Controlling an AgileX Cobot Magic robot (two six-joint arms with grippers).
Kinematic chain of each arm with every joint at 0, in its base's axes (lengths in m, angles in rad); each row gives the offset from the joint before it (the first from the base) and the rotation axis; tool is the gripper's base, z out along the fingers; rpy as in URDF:
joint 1: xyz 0 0 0.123 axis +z
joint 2: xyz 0 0 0 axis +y
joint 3: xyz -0.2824 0 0.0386 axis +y
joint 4: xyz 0.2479 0 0.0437 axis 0.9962 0 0.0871
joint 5: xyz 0 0 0 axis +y
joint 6: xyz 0.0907 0 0.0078 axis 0.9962 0 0.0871
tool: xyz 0 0 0 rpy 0 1.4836 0
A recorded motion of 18 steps. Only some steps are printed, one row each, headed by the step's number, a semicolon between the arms.
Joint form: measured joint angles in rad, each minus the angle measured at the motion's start. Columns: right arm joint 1, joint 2, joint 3, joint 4, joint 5, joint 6; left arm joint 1, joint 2, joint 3, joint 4, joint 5, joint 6.
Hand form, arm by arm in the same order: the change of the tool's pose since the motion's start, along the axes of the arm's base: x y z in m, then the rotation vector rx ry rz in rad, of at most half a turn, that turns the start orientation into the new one. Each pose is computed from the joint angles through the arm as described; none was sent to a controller.
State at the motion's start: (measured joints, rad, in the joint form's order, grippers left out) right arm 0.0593 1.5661 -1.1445 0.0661 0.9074 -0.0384; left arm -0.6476 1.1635 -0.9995 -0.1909 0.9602 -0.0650
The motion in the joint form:
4: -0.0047 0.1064 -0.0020 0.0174 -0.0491 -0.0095; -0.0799 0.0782 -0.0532 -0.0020 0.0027 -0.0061
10: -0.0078 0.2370 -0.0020 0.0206 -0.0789 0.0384; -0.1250 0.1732 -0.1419 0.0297 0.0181 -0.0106
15: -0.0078 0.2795 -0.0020 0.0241 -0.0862 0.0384; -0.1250 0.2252 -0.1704 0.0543 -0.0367 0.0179
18: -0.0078 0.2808 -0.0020 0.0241 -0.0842 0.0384; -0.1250 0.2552 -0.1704 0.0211 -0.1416 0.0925
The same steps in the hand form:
4: 0.0173 0.0005 -0.0321 0.0088 0.0555 -0.0056; 0.0024 -0.0261 -0.0024 0.0142 0.0253 -0.0750
10: 0.0307 0.0002 -0.0752 0.0167 0.1597 -0.0594; 0.0139 -0.0494 -0.0014 0.0513 0.0227 -0.1217
15: 0.0335 0.0006 -0.0897 0.0166 0.1950 -0.0621; 0.0277 -0.0598 -0.0052 0.0588 -0.0292 -0.1400
18: 0.0334 0.0006 -0.0902 0.0164 0.1983 -0.0620; 0.0367 -0.0705 -0.0086 0.0117 -0.0990 -0.1793

